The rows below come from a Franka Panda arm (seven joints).
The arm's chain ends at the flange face. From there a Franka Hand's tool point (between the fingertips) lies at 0.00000 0.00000 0.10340 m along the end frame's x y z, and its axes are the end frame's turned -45 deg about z.
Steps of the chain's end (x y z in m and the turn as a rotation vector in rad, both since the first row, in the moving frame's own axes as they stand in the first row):
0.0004 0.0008 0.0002 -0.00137 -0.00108 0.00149
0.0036 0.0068 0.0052 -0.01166 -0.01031 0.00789
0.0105 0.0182 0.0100 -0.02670 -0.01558 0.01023
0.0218 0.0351 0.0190 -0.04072 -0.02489 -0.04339
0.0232 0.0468 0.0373 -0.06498 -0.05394 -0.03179
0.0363 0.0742 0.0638 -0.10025 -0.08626 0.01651
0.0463 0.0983 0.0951 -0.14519 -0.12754 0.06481
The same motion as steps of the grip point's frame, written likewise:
-0.0005 0.0009 0.0002 -0.00021 -0.00173 0.00149
-0.0039 0.0074 0.0052 -0.00095 -0.01554 0.00789
-0.0085 0.0211 0.0100 -0.00786 -0.02990 0.01023
-0.0142 0.0415 0.0189 -0.01119 -0.04639 -0.04339
-0.0254 0.0504 0.0369 -0.00781 -0.08409 -0.03179
-0.0404 0.0790 0.0629 -0.00989 -0.13188 0.01651
-0.0566 0.1029 0.0932 -0.01248 -0.19285 0.06481

